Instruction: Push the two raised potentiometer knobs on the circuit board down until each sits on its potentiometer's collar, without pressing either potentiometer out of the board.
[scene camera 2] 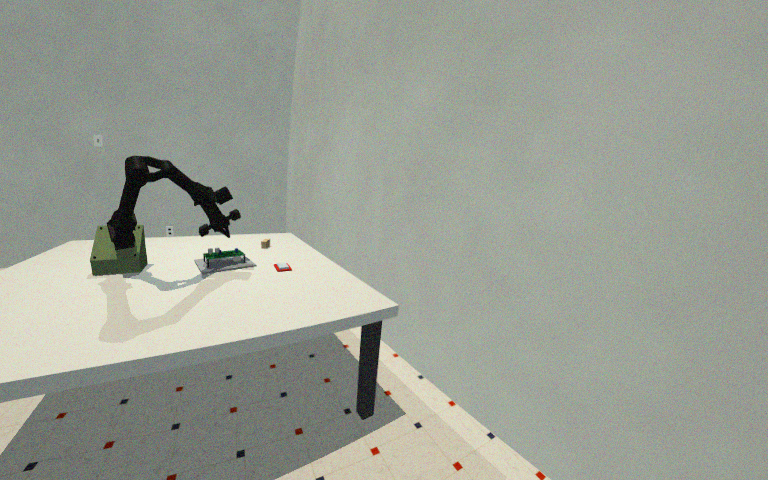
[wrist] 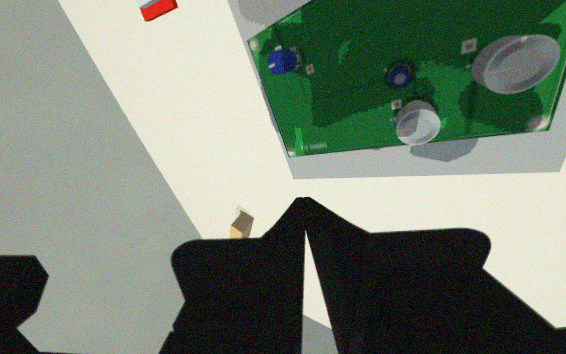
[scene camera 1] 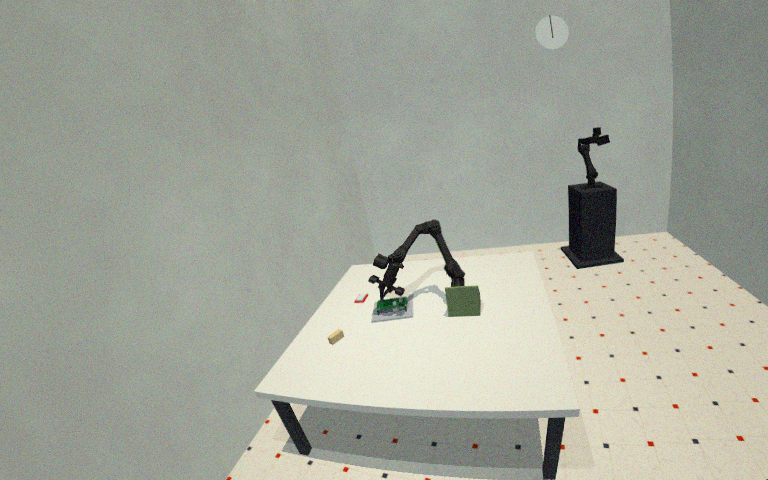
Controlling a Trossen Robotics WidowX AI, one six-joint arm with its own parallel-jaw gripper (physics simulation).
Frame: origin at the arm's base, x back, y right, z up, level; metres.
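Seen in the pictures: gripper, fingertip midpoint: (scene camera 2: 229,237) (wrist: 302,203) (scene camera 1: 381,299); arm's base, link origin: (scene camera 2: 124,241) (scene camera 1: 458,290).
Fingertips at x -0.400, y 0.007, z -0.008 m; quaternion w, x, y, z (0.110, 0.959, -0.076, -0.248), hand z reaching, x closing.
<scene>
Pixels of each thing's top centre, then the offset from my fingertips to it. "pt": a spot on its surface instead. Level surfaces: height alone.
- green circuit board, surface height: dz -0.061 m
- second blue knob, surface spot: (wrist: 400,76) pt dx +0.050, dy +0.056, dz -0.043 m
- wooden block, top centre: (wrist: 235,238) (scene camera 1: 334,333) (scene camera 2: 265,240) dx -0.222, dy -0.186, dz -0.065 m
- red item with a pale top, top centre: (scene camera 2: 282,264) (scene camera 1: 361,296) dx -0.179, dy +0.214, dz -0.091 m
The green circuit board (scene camera 1: 386,306) (scene camera 2: 227,255) (wrist: 350,105) stands on short legs over a grey base plate (scene camera 1: 391,318) (scene camera 2: 249,264) (wrist: 350,169). A blue knob (wrist: 282,61) with a white mark stands near one corner of the board and looks tall. A second blue knob (wrist: 400,76) is nearer the middle and looks lower. I cannot tell how far either is from its collar. My gripper (scene camera 1: 382,298) (scene camera 2: 228,235) (wrist: 302,203) is shut and empty, tips pointing down. It is above the board in scene camera 2, apart from the knobs.
Two grey cylinders (wrist: 417,122) (wrist: 520,65) stand on the board close to the second blue knob. A wooden block (scene camera 1: 335,336) (scene camera 2: 265,243) (wrist: 242,226) and a red item with a pale top (scene camera 1: 360,298) (scene camera 2: 282,267) (wrist: 160,8) lie on the table near the board.
</scene>
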